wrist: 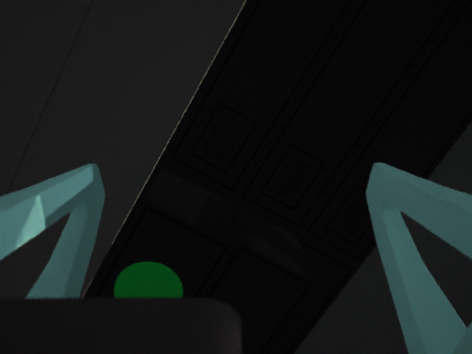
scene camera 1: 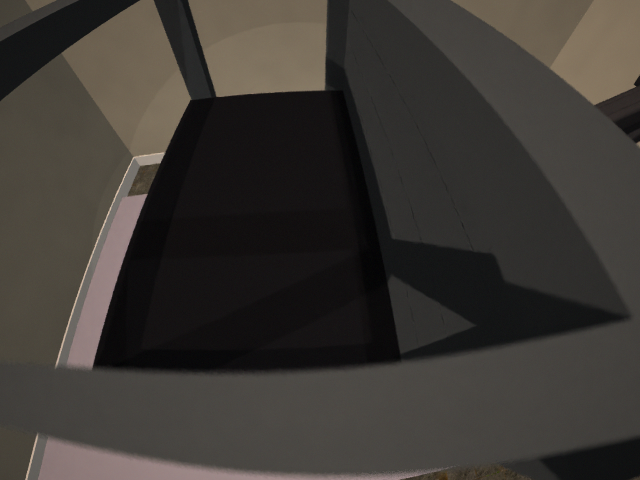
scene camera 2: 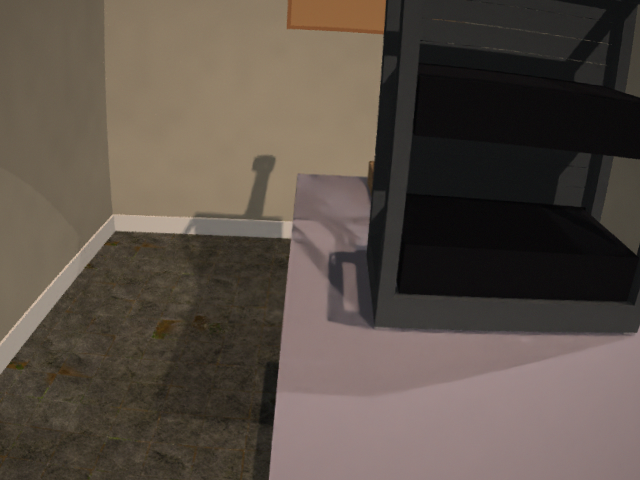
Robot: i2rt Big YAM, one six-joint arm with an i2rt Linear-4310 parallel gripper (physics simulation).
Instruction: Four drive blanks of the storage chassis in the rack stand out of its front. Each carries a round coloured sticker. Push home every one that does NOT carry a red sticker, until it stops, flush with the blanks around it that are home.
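Frame: origin at the arm's base, x ahead, y left, z up, level; metres.
Where they show: gripper, fingertip midpoint: (wrist: 235,178).
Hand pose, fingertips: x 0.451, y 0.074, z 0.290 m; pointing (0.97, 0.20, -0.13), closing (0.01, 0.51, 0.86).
Note:
Each offset is from my fingertips to the top centre of the thing. "spot": to the spot under its first point. Level surfaces: height alone.
My gripper (wrist: 235,178) is open and empty, its pale teal fingers wide apart before the dark chassis front in the wrist view. A blank with a round green sticker (wrist: 148,280) shows low left; a dark rounded body at the bottom edge hides part of it. Another blank @(0.031 m up, 0.023 m ahead, 0.064 m right) (wrist: 265,285) lies beside it, with no sticker visible. Lighter side faces @(spot: 0.016 m down, 0.018 m back, 0.006 m right) (wrist: 180,192) above these two suggest that they stand out. Further blanks (wrist: 223,137) (wrist: 292,177) with square outlines lie beyond. No red sticker shows. The scene views show black chassis boxes (scene camera 1: 258,180) (scene camera 2: 516,271) but not their fronts.
The grey rack (scene camera 1: 310,413) (scene camera 2: 392,206) stands on a pale pink table @(0.358 m down) (scene camera 2: 439,434). Its grey panel @(spot: 0.057 m down, 0.016 m ahead, 0.001 m right) (wrist: 100,90) borders the chassis front in the wrist view. A second black box (scene camera 2: 516,113) sits higher in the rack. An orange panel (scene camera 2: 336,14) is on the wall.

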